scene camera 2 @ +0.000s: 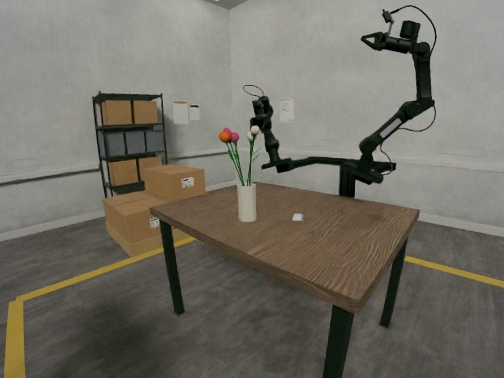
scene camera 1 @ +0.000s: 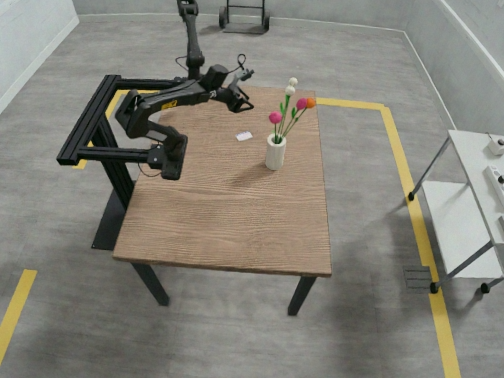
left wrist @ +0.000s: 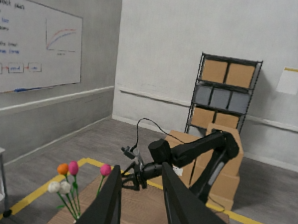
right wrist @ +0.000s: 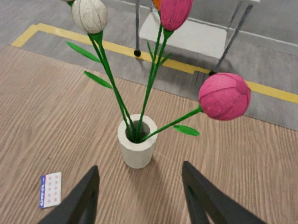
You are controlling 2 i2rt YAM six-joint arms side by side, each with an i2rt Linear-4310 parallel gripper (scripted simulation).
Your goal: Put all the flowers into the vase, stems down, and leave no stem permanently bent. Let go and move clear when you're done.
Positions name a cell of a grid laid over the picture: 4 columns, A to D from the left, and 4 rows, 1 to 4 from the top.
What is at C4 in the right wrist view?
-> My right gripper.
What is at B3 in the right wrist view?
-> A white vase.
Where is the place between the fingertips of my right gripper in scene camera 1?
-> B2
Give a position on a pink flower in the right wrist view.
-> At D2
